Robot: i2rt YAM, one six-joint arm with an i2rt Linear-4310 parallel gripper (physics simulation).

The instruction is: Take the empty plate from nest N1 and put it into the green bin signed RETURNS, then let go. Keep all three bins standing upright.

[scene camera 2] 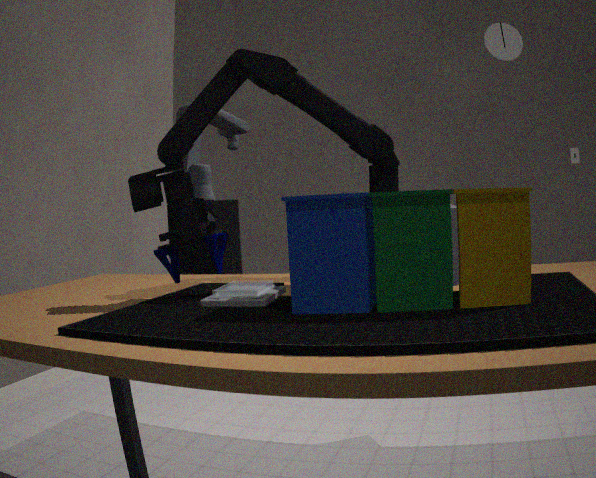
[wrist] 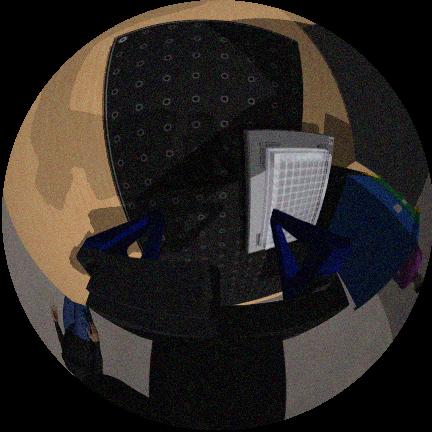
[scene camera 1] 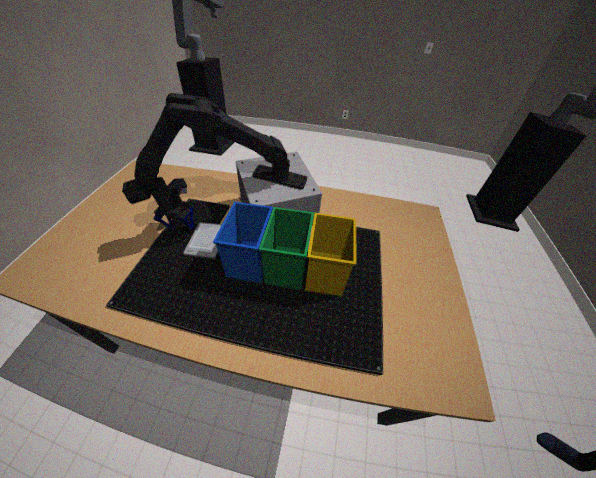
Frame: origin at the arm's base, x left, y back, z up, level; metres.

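Where they show: gripper, fingertip midpoint: [scene camera 2: 198, 278] [wrist: 216, 214] [scene camera 1: 181, 227]; arm's base at its link origin: [scene camera 1: 280, 177].
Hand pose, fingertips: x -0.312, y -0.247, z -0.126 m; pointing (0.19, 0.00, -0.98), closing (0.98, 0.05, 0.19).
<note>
Things, the pixels of their top centre, and the offset from my fingertips. Level surfaces: height alone.
- white plate at its top centre: [wrist: 300, 204] [scene camera 2: 244, 285] [scene camera 1: 205, 235] dy -0.002, dx +0.099, dz -0.011 m
- grey nest at its top centre: [wrist: 295, 199] [scene camera 2: 244, 291] [scene camera 1: 206, 237] dy -0.002, dx +0.099, dz -0.023 m
- green bin at its top centre: [scene camera 2: 414, 191] [scene camera 1: 288, 229] dy -0.026, dx +0.425, dz +0.142 m
- blue bin at its top centre: [scene camera 2: 335, 194] [wrist: 394, 268] [scene camera 1: 244, 223] dy -0.039, dx +0.294, dz +0.142 m
- yellow bin at its top centre: [scene camera 2: 489, 188] [scene camera 1: 333, 236] dy -0.013, dx +0.557, dz +0.142 m
- black mat at its surface level: dz -0.037 m
- wooden table at its surface level: dz -0.051 m
The white plate [scene camera 1: 206, 237] [scene camera 2: 245, 288] [wrist: 302, 182] lies flat on a grey nest [scene camera 2: 239, 302] [wrist: 256, 200] left of the bins; in the wrist view its top shows a grid. My gripper [scene camera 1: 176, 224] [scene camera 2: 199, 276] [wrist: 216, 214] is open and empty, its blue fingers above the mat's left part, left of and higher than the plate. In the wrist view the right finger overlaps the plate's near edge. The green bin [scene camera 1: 284, 270] [scene camera 2: 414, 250] stands upright between the blue bin [scene camera 1: 243, 262] [scene camera 2: 327, 255] [wrist: 372, 230] and the yellow bin [scene camera 1: 327, 277] [scene camera 2: 492, 250], both upright. No RETURNS sign is readable.
The black mat [scene camera 1: 250, 320] [scene camera 2: 325, 336] [wrist: 195, 86] lies under nest and bins on the wooden table [scene camera 1: 420, 310]. The blue bin stands close beside the plate. The arm's grey base block [scene camera 1: 250, 189] is behind the bins. A person [wrist: 80, 330] shows at the wrist view's lower left.
</note>
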